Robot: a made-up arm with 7 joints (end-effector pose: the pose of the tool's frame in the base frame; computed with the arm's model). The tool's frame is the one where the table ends. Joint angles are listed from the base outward.
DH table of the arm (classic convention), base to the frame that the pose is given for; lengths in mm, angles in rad. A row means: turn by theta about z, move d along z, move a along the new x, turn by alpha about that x. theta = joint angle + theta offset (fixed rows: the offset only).
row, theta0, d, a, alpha
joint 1, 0.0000, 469.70, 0.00, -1.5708
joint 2, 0.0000, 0.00, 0.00, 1.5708
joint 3, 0.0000, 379.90, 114.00, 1.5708
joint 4, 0.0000, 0.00, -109.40, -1.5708
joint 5, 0.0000, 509.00, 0.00, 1.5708
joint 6, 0.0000, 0.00, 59.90, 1.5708
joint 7, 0.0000, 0.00, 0.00, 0.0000
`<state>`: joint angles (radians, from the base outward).
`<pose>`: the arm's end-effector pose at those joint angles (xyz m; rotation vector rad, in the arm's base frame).
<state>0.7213 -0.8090 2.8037 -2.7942 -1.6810 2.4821 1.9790</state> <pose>-0.2072 -0.0658 0.1194 -0.4086 2.7596 1.4428</pose>
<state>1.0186 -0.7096 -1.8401 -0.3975 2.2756 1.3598 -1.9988</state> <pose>-0.1573 -0.6743 1.1564 -0.3327 1.1650 2.4472</pose>
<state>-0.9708 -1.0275 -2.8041 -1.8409 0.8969 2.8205 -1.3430</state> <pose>-0.5157 0.4401 0.1186 -0.4321 -2.6656 0.5209</pose>
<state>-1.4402 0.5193 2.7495 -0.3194 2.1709 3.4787 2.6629</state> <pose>0.1541 -0.2731 1.3040 0.7089 -0.0850 2.9928</pose>
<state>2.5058 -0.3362 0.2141 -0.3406 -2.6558 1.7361 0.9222</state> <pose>0.0686 -0.1114 1.4326 -1.4348 0.7277 -1.7305</pose>
